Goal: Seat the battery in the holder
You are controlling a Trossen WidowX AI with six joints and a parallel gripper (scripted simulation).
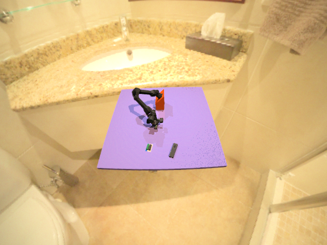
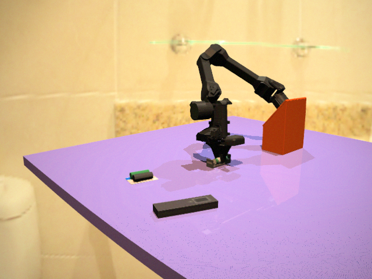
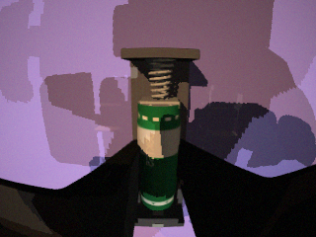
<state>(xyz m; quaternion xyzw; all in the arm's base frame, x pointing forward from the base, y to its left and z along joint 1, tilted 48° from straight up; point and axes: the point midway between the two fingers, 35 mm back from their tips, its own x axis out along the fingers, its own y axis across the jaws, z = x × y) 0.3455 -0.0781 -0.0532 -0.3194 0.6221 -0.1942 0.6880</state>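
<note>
Now: the battery 1 cm above my gripper tip. Round my gripper tip: card 30 cm ahead, 2 cm to the right; then black remote-like bar 30 cm ahead, 23 cm to the left, 1 cm above.
</note>
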